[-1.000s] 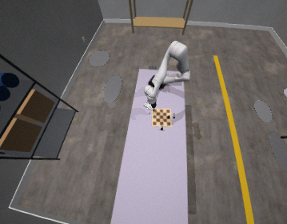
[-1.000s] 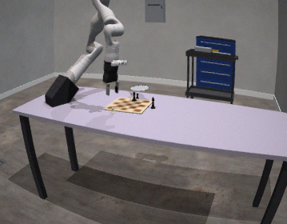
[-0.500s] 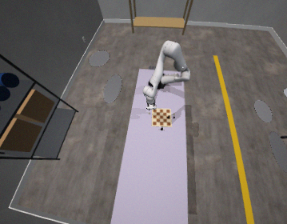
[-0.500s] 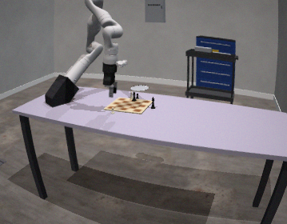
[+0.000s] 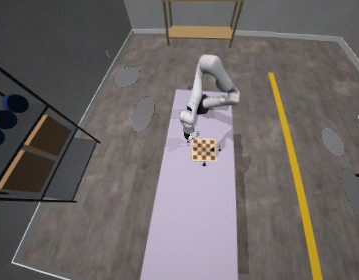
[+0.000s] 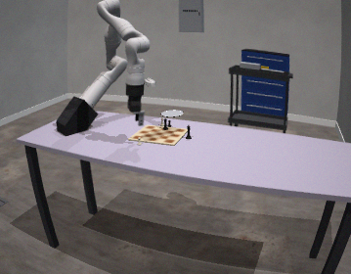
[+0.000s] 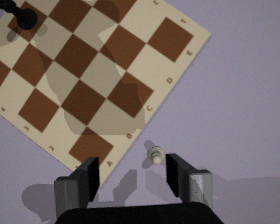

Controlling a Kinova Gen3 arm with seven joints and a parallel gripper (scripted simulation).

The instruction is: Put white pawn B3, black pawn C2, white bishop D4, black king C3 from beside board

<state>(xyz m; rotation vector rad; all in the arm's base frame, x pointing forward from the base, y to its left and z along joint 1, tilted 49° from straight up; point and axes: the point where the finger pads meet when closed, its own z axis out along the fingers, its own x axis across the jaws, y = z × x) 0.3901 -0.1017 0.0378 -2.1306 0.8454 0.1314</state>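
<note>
Now: hand 90 mm above the white pawn, 20 mm to the left of it and 10 mm short of it. Also, from my hand: chessboard: 130 mm to the left, 100 mm below, 10 mm ahead; then black king: 160 mm to the left, 150 mm ahead, 70 mm below; then white bishop: 250 mm to the left, 80 mm below, 50 mm behind.
</note>
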